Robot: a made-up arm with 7 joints. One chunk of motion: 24 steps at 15 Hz.
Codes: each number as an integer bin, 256 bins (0 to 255) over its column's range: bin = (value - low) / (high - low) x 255, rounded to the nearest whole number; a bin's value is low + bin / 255 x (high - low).
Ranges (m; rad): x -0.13..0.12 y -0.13..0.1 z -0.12..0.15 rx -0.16..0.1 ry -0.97..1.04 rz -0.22..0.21
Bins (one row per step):
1: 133 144 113 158 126 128
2: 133 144 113 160 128 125
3: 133 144 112 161 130 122
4: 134 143 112 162 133 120
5: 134 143 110 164 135 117
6: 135 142 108 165 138 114
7: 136 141 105 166 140 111
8: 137 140 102 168 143 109
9: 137 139 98 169 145 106
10: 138 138 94 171 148 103
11: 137 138 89 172 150 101
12: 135 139 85 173 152 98
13: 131 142 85 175 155 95
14: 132 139 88 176 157 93
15: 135 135 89 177 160 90
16: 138 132 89 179 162 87
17: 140 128 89 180 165 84
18: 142 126 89 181 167 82
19: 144 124 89 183 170 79
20: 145 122 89 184 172 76
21: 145 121 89 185 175 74
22: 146 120 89 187 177 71
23: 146 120 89 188 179 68
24: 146 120 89 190 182 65
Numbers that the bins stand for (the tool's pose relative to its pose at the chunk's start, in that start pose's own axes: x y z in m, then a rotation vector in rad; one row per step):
1: 0.0004 -0.0001 -0.0004 0.0011 0.0232 -0.0042
2: 0.0004 -0.0001 -0.0004 0.0031 0.0389 -0.0092
3: 0.0004 -0.0001 -0.0014 0.0042 0.0547 -0.0143
4: 0.0014 -0.0010 -0.0014 0.0052 0.0784 -0.0176
5: 0.0014 -0.0010 -0.0035 0.0072 0.0941 -0.0227
6: 0.0024 -0.0019 -0.0056 0.0082 0.1178 -0.0278
7: 0.0033 -0.0028 -0.0088 0.0093 0.1335 -0.0328
8: 0.0043 -0.0037 -0.0120 0.0113 0.1572 -0.0362
9: 0.0043 -0.0046 -0.0162 0.0123 0.1729 -0.0413
10: 0.0053 -0.0055 -0.0205 0.0144 0.1966 -0.0463
11: 0.0043 -0.0055 -0.0258 0.0154 0.2124 -0.0497
12: 0.0024 -0.0046 -0.0300 0.0164 0.2281 -0.0547
13: -0.0016 -0.0019 -0.0300 0.0184 0.2518 -0.0598
14: -0.0006 -0.0046 -0.0268 0.0195 0.2675 -0.0632
15: 0.0024 -0.0082 -0.0258 0.0205 0.2912 -0.0682
16: 0.0053 -0.0109 -0.0258 0.0225 0.3069 -0.0733
17: 0.0073 -0.0145 -0.0258 0.0235 0.3306 -0.0784
18: 0.0092 -0.0164 -0.0258 0.0245 0.3464 -0.0817
19: 0.0112 -0.0182 -0.0258 0.0266 0.3700 -0.0868
20: 0.0122 -0.0200 -0.0258 0.0276 0.3858 -0.0918
21: 0.0122 -0.0209 -0.0258 0.0286 0.4094 -0.0952
22: 0.0131 -0.0218 -0.0258 0.0307 0.4252 -0.1003
23: 0.0131 -0.0218 -0.0258 0.0317 0.4409 -0.1053
24: 0.0131 -0.0218 -0.0258 0.0337 0.4646 -0.1104

